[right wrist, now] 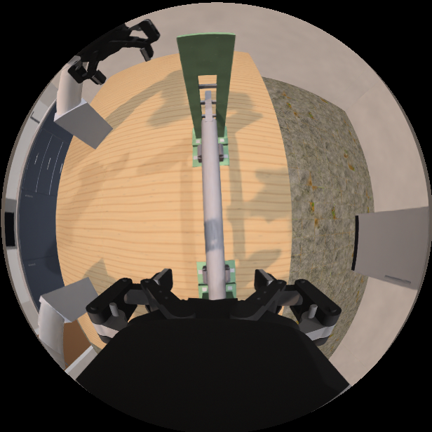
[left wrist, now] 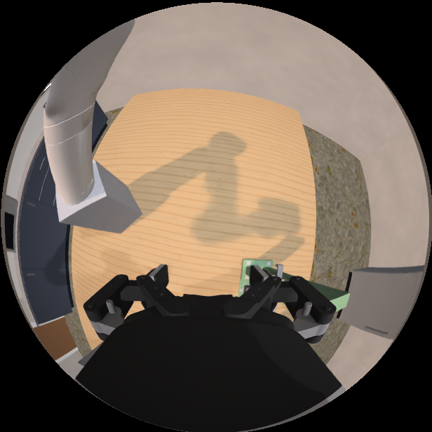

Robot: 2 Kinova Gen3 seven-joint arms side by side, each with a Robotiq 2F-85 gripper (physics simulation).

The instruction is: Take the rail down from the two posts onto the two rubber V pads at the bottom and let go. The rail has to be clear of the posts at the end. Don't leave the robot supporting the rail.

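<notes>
The light grey rail [right wrist: 211, 185] runs lengthwise between my right gripper's open fingers. Its narrow far end shows in the opening of the far green post [right wrist: 206, 57], among several cross bars; which bar it touches, if any, I cannot tell. The far V pad [right wrist: 218, 153] and near V pad [right wrist: 225, 274] show at the rail's sides; the height gap is unclear. The near post is hidden in the right wrist view. My right gripper [right wrist: 213, 278] is open, not gripping the rail. My left gripper [left wrist: 208, 274] [right wrist: 124, 69] is open and empty, off to the side of the far post.
The wooden table top [left wrist: 165, 120] [right wrist: 125, 185] has a speckled stone-like surface [left wrist: 340, 200] [right wrist: 325, 190] along its right. Grey arm-base blocks [left wrist: 107, 205] [right wrist: 85, 125] stand at the left. A green base plate [left wrist: 250, 265] and green post side [left wrist: 341, 299] show beside my left gripper. A grey box [left wrist: 385, 300] [right wrist: 390, 245] stands farther right.
</notes>
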